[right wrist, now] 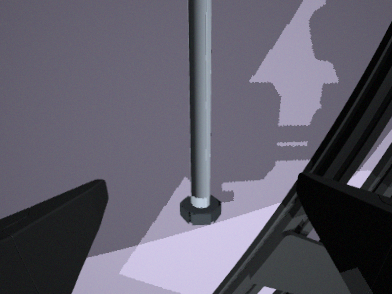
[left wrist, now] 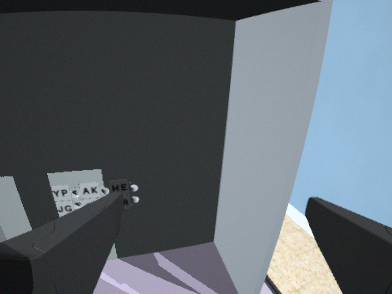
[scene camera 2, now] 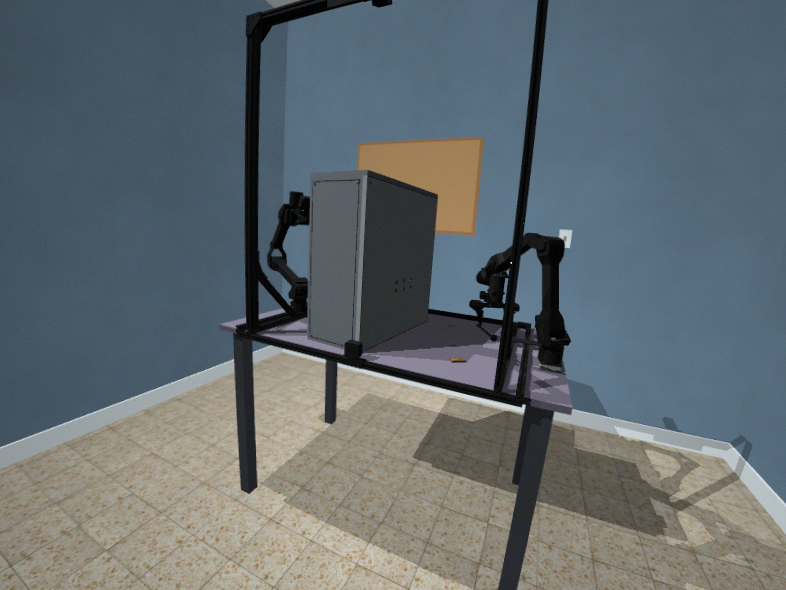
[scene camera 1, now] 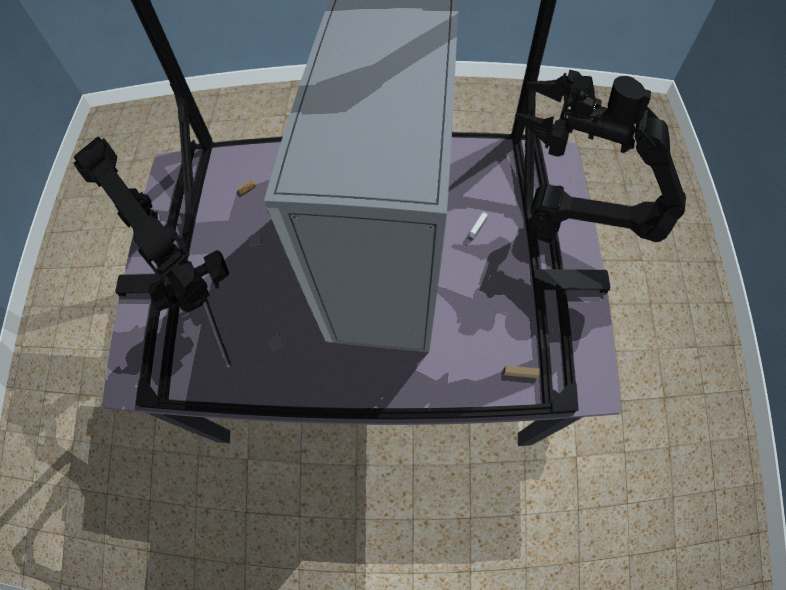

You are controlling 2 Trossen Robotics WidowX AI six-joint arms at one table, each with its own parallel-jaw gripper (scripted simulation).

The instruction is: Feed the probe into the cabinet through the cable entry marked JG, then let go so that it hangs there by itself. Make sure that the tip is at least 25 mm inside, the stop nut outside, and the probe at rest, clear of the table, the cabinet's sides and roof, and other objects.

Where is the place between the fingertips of my right gripper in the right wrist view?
At 203,186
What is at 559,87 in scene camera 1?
My left gripper.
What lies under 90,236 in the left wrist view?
My left gripper.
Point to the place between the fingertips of my right gripper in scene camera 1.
At 200,295
